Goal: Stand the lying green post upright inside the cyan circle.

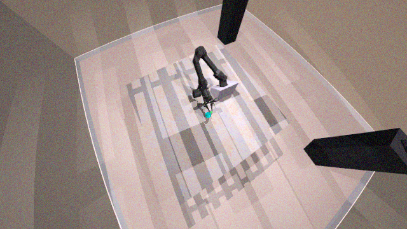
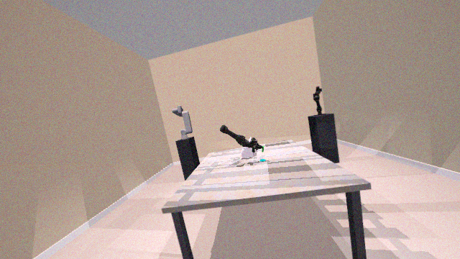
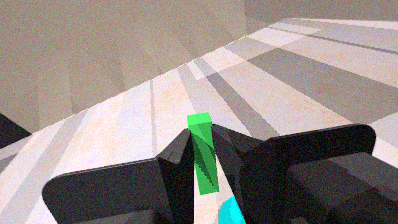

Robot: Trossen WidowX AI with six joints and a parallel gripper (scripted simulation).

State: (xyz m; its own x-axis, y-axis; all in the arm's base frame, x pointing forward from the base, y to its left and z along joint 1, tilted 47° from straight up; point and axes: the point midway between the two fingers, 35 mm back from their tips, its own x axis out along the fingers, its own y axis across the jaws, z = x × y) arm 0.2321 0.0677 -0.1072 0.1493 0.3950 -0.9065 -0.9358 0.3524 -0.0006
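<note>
Now: the cyan circle 140 mm below my gripper tip and 30 mm to the right of it. Also, from my gripper tip: green post (20 mm below, 10 mm behind).
</note>
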